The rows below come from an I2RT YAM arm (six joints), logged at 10 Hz.
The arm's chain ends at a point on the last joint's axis. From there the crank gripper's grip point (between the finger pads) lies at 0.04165 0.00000 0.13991 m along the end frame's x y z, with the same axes.
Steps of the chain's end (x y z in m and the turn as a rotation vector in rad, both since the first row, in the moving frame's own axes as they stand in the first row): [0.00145 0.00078 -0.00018 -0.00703 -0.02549 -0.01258]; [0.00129 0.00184 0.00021 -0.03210 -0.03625 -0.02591]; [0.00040 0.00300 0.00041 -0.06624 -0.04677 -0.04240]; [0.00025 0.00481 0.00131 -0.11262 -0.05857 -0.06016]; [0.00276 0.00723 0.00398 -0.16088 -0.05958 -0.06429]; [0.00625 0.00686 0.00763 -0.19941 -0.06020 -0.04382]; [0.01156 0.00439 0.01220 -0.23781 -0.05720 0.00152]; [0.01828 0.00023 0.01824 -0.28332 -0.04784 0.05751]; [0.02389 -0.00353 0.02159 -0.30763 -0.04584 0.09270]
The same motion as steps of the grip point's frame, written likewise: [-0.00213 0.00127 0.00083 -0.00703 -0.02549 -0.01258]; [-0.00376 0.00534 0.00157 -0.03210 -0.03625 -0.02591]; [-0.00602 0.01069 0.00195 -0.06624 -0.04677 -0.04240]; [-0.00759 0.01840 0.00276 -0.11262 -0.05857 -0.06016]; [-0.00497 0.02742 0.00461 -0.16088 -0.05958 -0.06429]; [-0.00162 0.03317 0.00728 -0.19941 -0.06020 -0.04382]; [0.00354 0.03767 0.01039 -0.23781 -0.05720 0.00152]; [0.01043 0.04175 0.01413 -0.28332 -0.04784 0.05751]; [0.01539 0.04255 0.01617 -0.30763 -0.04584 0.09270]
